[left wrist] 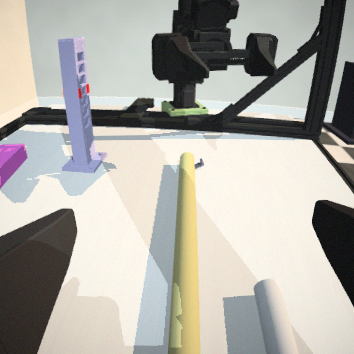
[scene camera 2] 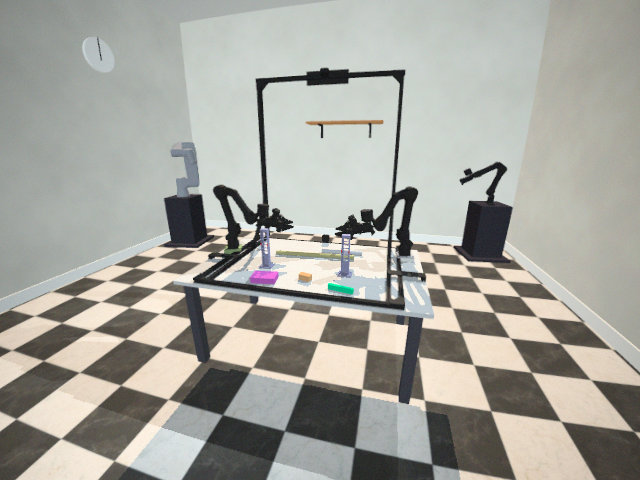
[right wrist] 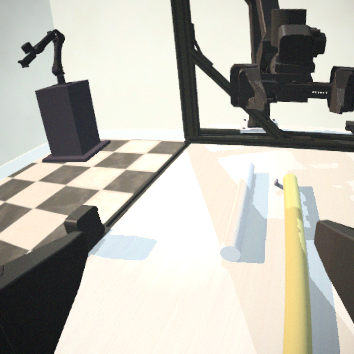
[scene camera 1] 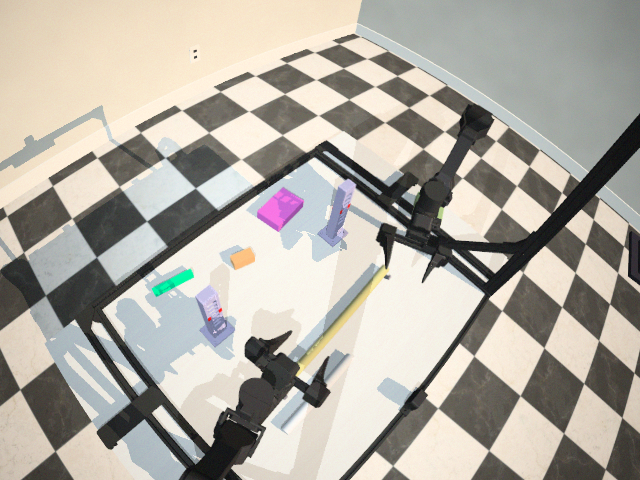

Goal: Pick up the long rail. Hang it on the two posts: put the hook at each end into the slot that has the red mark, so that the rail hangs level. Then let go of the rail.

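Frame: origin at the left arm's base, x back, y left, z down, level; millimetres.
Seen in the pictures: left gripper, between the fingertips: point(left wrist: 197, 216) point(scene camera 2: 335, 231) point(right wrist: 303, 108) point(scene camera 1: 309, 344); right gripper, between the fingertips: point(left wrist: 242, 72) point(scene camera 2: 293, 224) point(right wrist: 201, 238) point(scene camera 1: 404, 275); left arm's base, origin of its link: point(scene camera 2: 404, 254) point(right wrist: 258, 123); right arm's base, origin of its link: point(left wrist: 183, 104) point(scene camera 2: 233, 247).
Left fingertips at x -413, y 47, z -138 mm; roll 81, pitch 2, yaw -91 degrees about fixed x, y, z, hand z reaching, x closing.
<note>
Offsets run from my left fingertips to a thing's top centre.
The long yellow rail @(dy -13, dx -123, dz +141 mm) point(scene camera 1: 343, 315) point(scene camera 2: 310, 254) point(left wrist: 187, 225) point(right wrist: 296, 250) lies on the table, with a small dark hook showing near each end. Two lilac posts stand upright with red marks at slots: one @(dy +164, dx -365, dz -49 mm) point(scene camera 1: 340, 211) point(scene camera 2: 265, 248) point(left wrist: 74, 107) nearer the right arm, one @(dy +216, dx +68, dz -49 mm) point(scene camera 1: 207, 304) point(scene camera 2: 345, 255) nearer the left arm. My left gripper point(scene camera 1: 308, 346) point(scene camera 2: 338, 228) is open and empty above the rail's lower-left end in scene camera 1. My right gripper point(scene camera 1: 405, 274) point(scene camera 2: 291, 222) is open and empty above and slightly beyond the rail's other end.
A white rod @(dy -77, dx +39, dz +141 mm) point(scene camera 1: 338, 367) point(left wrist: 275, 310) point(right wrist: 242, 215) lies beside the rail. A magenta block @(dy +328, dx -324, dz +136 mm) point(scene camera 1: 279, 209) point(scene camera 2: 264, 277), an orange block @(dy +298, dx -126, dz +136 mm) point(scene camera 1: 242, 258) point(scene camera 2: 305, 277) and a green bar @(dy +393, dx +54, dz +141 mm) point(scene camera 1: 173, 282) point(scene camera 2: 340, 288) lie on the posts' other side. A black frame point(scene camera 1: 206, 222) edges the table.
</note>
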